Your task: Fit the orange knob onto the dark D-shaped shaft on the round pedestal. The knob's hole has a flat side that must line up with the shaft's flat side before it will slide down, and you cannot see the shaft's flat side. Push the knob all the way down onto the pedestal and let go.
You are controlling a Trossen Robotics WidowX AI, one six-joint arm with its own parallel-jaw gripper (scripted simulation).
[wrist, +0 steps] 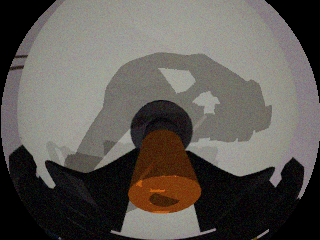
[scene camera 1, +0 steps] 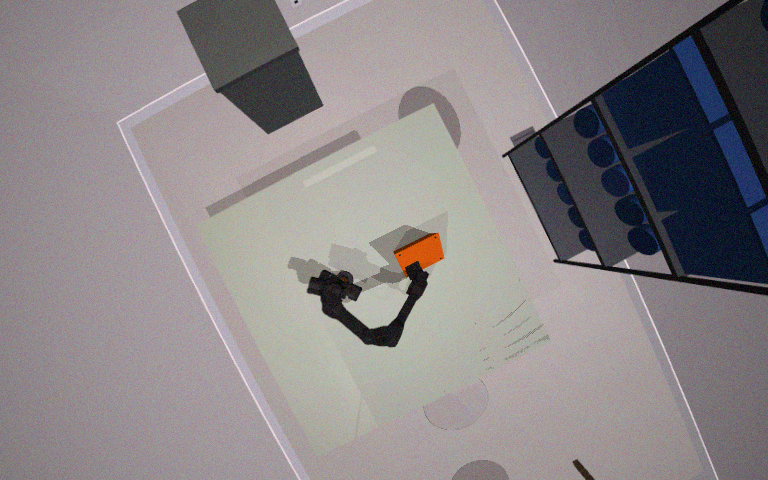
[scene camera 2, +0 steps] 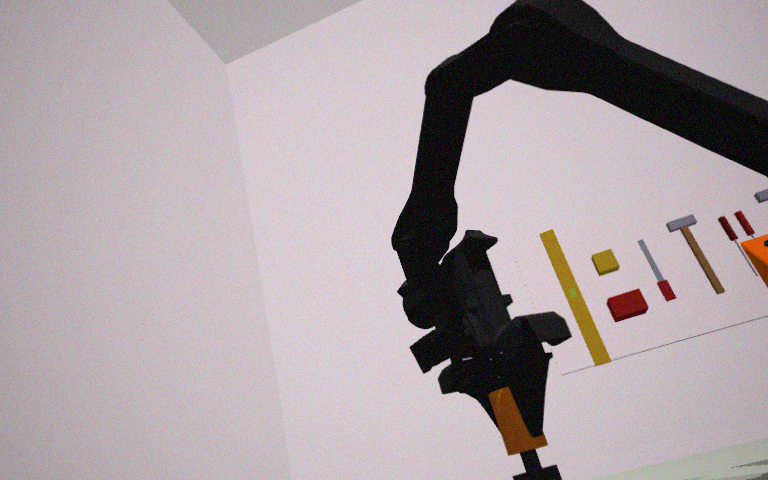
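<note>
My gripper is in sight, and the wrist view has it too. Besides the gripper, I can see an orange knob and a dark round pedestal.
</note>
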